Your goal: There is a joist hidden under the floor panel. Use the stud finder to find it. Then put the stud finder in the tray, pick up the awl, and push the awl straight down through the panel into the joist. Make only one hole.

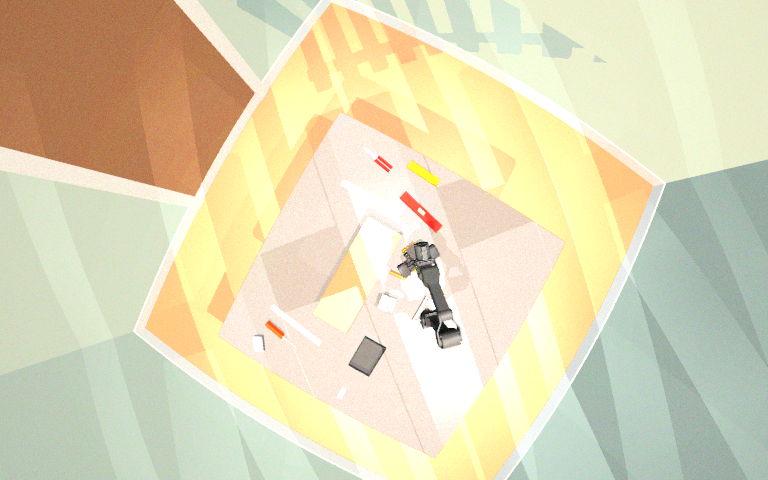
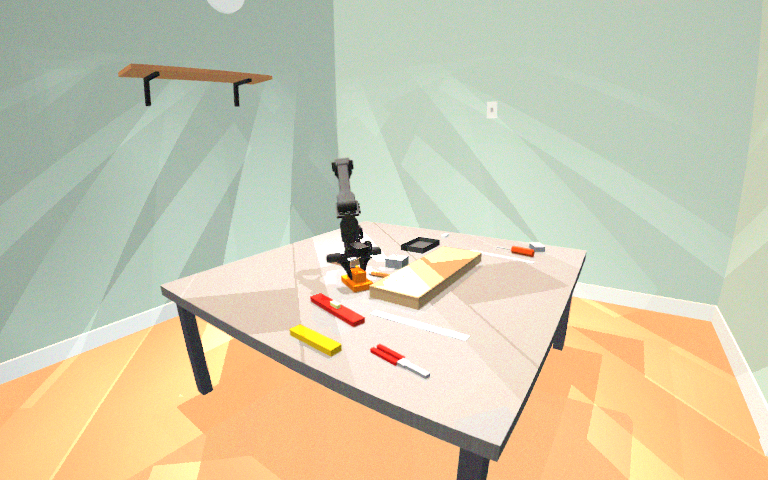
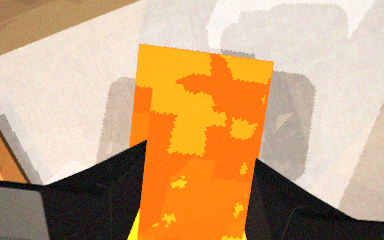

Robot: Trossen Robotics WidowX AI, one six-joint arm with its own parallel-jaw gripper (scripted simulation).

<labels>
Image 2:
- my gripper: 357, 279
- yellow bar: 318, 341
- red level: 333, 307
</labels>
